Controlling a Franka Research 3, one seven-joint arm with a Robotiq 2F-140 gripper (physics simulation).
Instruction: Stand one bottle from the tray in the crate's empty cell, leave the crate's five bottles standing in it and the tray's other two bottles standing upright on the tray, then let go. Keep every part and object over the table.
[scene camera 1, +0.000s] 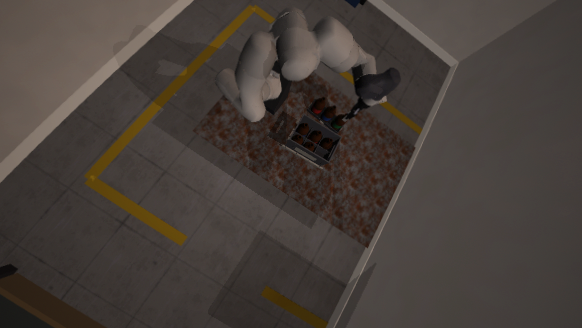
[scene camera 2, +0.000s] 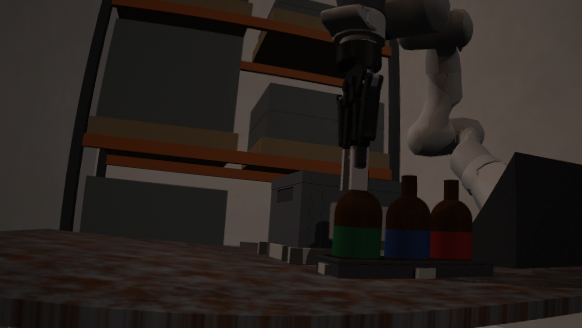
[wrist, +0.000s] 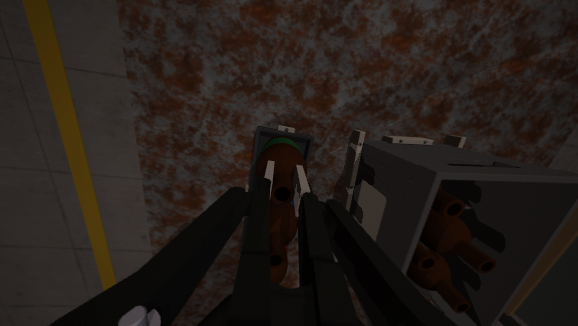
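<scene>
The bottle with the green band (scene camera 1: 338, 126) (scene camera 2: 357, 240) (wrist: 283, 159) stands upright at one end of the tray (scene camera 2: 380, 270) (wrist: 311, 145). The blue-banded bottle (scene camera 1: 328, 114) (scene camera 2: 408, 242) stands in the middle and the red-banded bottle (scene camera 1: 318, 106) (scene camera 2: 451, 244) at the other end, both upright. My gripper (scene camera 1: 346, 119) (scene camera 2: 349, 184) (wrist: 283, 173) points down, its pale pads shut on the green-banded bottle's neck, above its shoulder. The grey crate (scene camera 2: 285, 215) (wrist: 395, 187) is beside the tray. Its bottles (scene camera 1: 315, 136) stand in cells; a corner cell (scene camera 1: 322, 154) looks empty.
The mottled table (scene camera 1: 370, 190) (scene camera 2: 150, 280) carries tray and crate. Pale blocks (scene camera 2: 277, 251) lie along the crate's foot, close to the tray. A shelf rack (scene camera 2: 75, 180) with grey boxes stands in the background. The crate's near wall (wrist: 360, 190) rises to the right of the fingers.
</scene>
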